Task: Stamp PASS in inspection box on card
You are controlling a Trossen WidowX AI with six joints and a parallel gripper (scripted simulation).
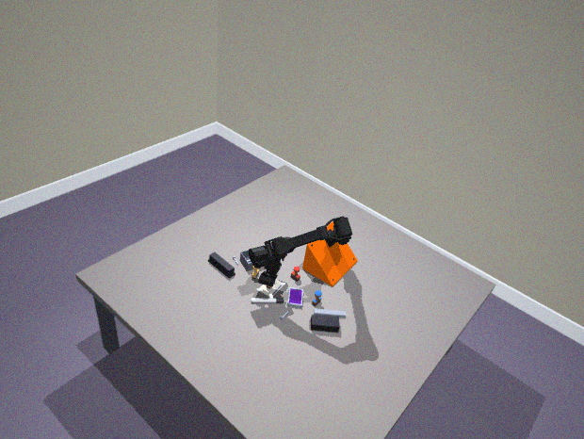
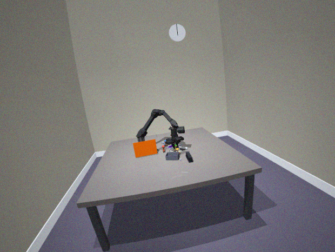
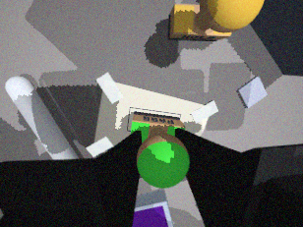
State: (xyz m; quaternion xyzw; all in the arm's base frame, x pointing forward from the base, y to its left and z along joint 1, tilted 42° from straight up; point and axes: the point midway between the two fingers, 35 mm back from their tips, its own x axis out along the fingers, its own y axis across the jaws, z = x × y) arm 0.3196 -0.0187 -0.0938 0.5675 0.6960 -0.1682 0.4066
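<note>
The green-knobbed PASS stamp lies right at my gripper tip. From my gripper tip the other things lie so: cream card 30 mm below, 10 mm to the left; then yellow-knobbed stamp 80 mm to the right, 10 mm below; then white marker 60 mm to the left, 60 mm ahead, 20 mm below.
</note>
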